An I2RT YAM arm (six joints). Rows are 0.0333 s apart.
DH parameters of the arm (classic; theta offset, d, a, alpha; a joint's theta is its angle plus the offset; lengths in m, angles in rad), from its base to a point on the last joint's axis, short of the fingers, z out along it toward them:
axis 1: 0 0.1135 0.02 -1.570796
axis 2: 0 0 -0.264 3.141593
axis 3: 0.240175 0 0.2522 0
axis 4: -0.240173 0 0.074 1.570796
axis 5: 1.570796 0 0 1.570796
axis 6: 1.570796 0.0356 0 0
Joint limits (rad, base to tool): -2.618..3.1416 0..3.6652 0..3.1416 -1.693..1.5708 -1.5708..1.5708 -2.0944..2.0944
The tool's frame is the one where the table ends.
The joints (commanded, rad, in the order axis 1, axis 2, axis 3, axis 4, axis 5, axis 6), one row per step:
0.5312 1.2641 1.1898 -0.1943 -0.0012 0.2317
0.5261 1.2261 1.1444 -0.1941 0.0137 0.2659
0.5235 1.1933 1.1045 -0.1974 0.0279 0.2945
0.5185 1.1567 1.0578 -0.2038 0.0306 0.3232
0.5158 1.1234 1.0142 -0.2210 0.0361 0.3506
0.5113 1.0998 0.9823 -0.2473 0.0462 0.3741
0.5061 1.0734 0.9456 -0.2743 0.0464 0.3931
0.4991 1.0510 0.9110 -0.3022 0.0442 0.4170
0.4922 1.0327 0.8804 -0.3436 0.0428 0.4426
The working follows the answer.
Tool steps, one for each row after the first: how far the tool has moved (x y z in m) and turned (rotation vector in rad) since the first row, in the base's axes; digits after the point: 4 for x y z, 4 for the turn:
-0.0071 -0.0065 -0.0058 0.0215 0.0206 -0.0286
-0.0136 -0.0116 -0.0117 0.0369 0.0409 -0.0529
-0.0207 -0.0174 -0.0197 0.0518 0.0678 -0.0690
-0.0277 -0.0225 -0.0288 0.0592 0.1028 -0.0861
-0.0327 -0.0270 -0.0372 0.0584 0.1406 -0.1092
-0.0386 -0.0318 -0.0468 0.0547 0.1804 -0.1231
-0.0436 -0.0364 -0.0568 0.0543 0.2251 -0.1390
-0.0486 -0.0409 -0.0675 0.0480 0.2817 -0.1583

Tool pose at each row, in the base's axes (x y z in m, rotation vector in rad; rounded; the steps above come from the unrounded poses):
0.2541 0.1493 0.3777 -0.2803 1.8519 0.5323
0.2470 0.1428 0.3719 -0.2344 1.8664 0.5368
0.2405 0.1377 0.3660 -0.1965 1.8818 0.5387
0.2334 0.1319 0.3580 -0.1648 1.9032 0.5472
0.2264 0.1269 0.3489 -0.1351 1.9346 0.5497
0.2213 0.1223 0.3405 -0.1040 1.9713 0.5410
0.2155 0.1176 0.3309 -0.0828 2.0106 0.5363
0.2105 0.1129 0.3210 -0.0556 2.0533 0.5341
0.2054 0.1084 0.3102 -0.0254 2.1091 0.5260

